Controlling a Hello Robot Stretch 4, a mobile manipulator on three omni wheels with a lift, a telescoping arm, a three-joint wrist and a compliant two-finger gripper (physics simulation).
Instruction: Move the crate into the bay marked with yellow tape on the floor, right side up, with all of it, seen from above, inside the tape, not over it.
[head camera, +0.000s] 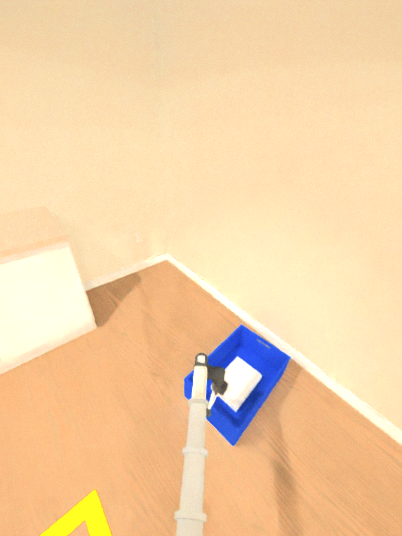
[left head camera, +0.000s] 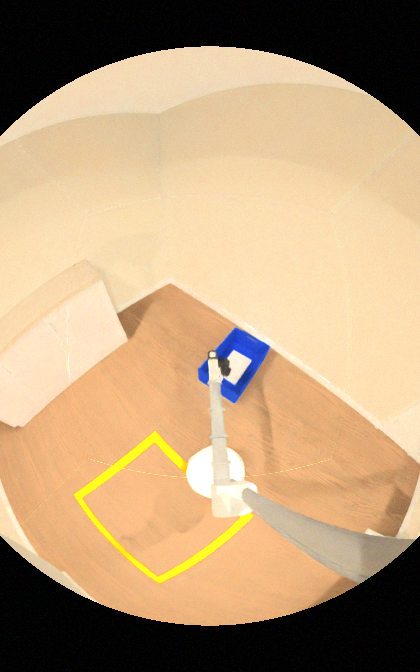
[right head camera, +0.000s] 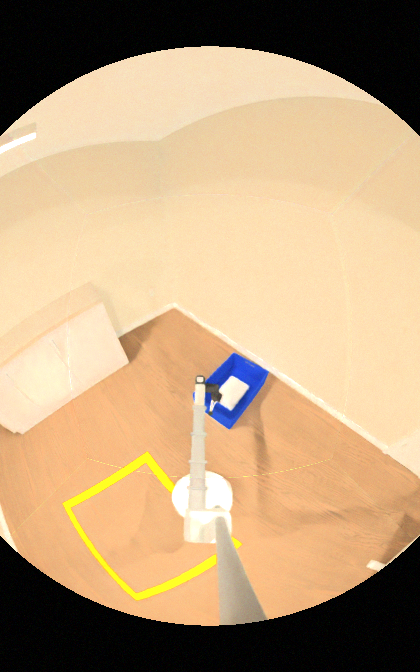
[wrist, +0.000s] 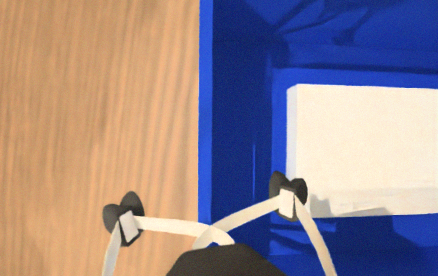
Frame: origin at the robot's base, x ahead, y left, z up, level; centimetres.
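Seen in the pictures: gripper, fingertip midpoint: (head camera: 214, 404) (right head camera: 214, 407) (wrist: 206, 198).
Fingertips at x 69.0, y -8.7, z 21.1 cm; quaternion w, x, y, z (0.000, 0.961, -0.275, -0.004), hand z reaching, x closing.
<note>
A point is followed by its place in that frame.
The blue crate (head camera: 270, 372) {x 103.9, y -50.3, z -1.0 cm} (left head camera: 256, 345) (right head camera: 255, 370) {x 110.6, y -49.5, z 11.6 cm} (wrist: 240, 100) {x 81.1, y -3.8, z -1.0 cm} stands right side up on the floor against the wall's baseboard, with a white block (head camera: 242, 382) {x 91.9, y -28.4, z 4.3 cm} (left head camera: 239, 366) (right head camera: 234, 392) {x 91.4, y -27.9, z 4.3 cm} (wrist: 365, 140) {x 92.0, y -21.4, z 4.3 cm} in it. My gripper (wrist: 206, 198) {x 69.0, y -8.7, z 21.1 cm} is open above the crate's near-left side. In the wrist view the crate's left wall lies between the two fingertips: one is over the floor, the other over the inside by the block. The yellow tape bay (head camera: 70, 515) {x 25.4, y 55.5, z -2.7 cm} (left head camera: 117, 463) (right head camera: 107, 482) {x -1.8, y 80.4, z -2.7 cm} is on the floor at the lower left, apart from the crate; my base covers part of its tape.
A white cabinet (head camera: 40, 305) {x 109.6, y 106.3, z 44.5 cm} (left head camera: 65, 350) (right head camera: 65, 367) {x 85.6, y 131.1, z 42.9 cm} stands by the wall at the left. The white baseboard (head camera: 210, 292) {x 185.7, y -4.6, z -0.3 cm} (left head camera: 320, 375) (right head camera: 320, 397) {x 75.1, y -111.9, z 8.1 cm} runs past the crate's far side. My arm (head camera: 194, 460) {x 33.2, y -0.1, z 62.8 cm} (left head camera: 218, 425) (right head camera: 198, 440) {x 31.8, y -0.5, z 62.8 cm} reaches from my base to the crate.
</note>
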